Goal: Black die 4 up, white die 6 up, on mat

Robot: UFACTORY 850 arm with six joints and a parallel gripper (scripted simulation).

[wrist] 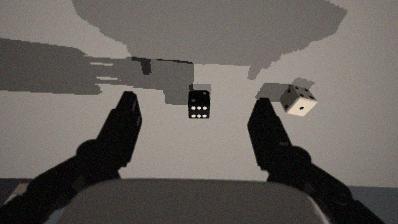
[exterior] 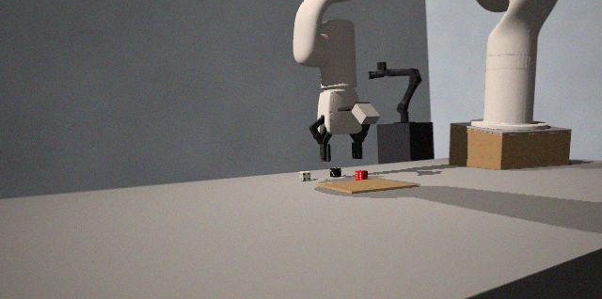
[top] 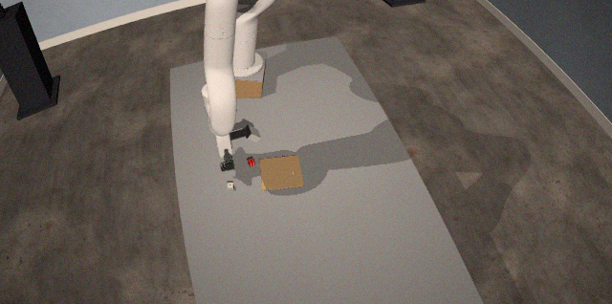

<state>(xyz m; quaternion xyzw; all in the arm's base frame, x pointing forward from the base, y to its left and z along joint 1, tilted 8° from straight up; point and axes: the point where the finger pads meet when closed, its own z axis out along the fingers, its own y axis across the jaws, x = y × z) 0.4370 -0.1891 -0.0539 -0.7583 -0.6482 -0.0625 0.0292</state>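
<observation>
Now: hand 20 mm to the left of the black die and 40 mm above it. Round my hand: tan mat (100 mm ahead, 160 mm to the left, 50 mm below); then red die (20 mm ahead, 80 mm to the left, 40 mm below); then white die (90 mm ahead, 30 mm to the right, 40 mm below).
</observation>
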